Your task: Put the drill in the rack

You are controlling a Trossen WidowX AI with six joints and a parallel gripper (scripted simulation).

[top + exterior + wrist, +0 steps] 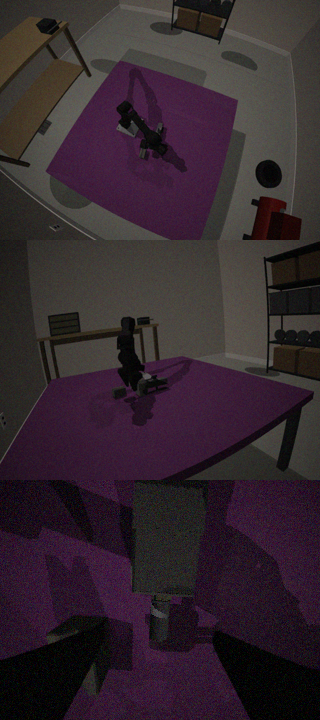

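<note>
Now: the drill 2 cm behind my gripper tip and 6 cm to the left of it. The rest, counted from my gripper tip: dark key 5 cm behind, 14 cm to the left, 1 cm above; then small grey block 6 cm behind, 6 cm to the right, 3 cm below; then long grey fixture 4 cm behind, 12 cm to the left, 1 cm below.
</note>
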